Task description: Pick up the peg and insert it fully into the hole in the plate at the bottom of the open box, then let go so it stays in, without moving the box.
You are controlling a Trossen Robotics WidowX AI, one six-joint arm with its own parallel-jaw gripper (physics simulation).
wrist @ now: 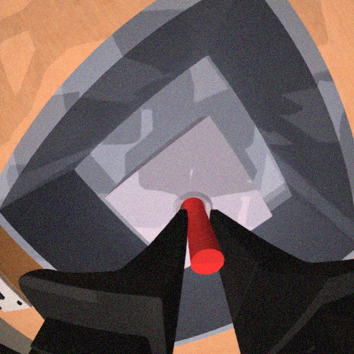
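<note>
The red peg (202,235) stands between the two black fingers of my gripper (197,215), which is shut on it. Its far end lies over the hole (206,196) in the pale plate (175,172) and covers most of it. A crescent of the hole's rim shows above and beside the peg's end. Whether the tip is inside the hole or above it I cannot tell. The plate lies on the bottom of the open grey box (57,220), whose walls surround it. The fingers hide the near part of the plate and box.
The box's walls rise on all sides of my fingers, with the right wall (310,120) and the upper left wall (100,95) in view. A brown block (15,257) and a white piece with black marks (12,299) are outside the box at the left edge, on the orange table (30,25).
</note>
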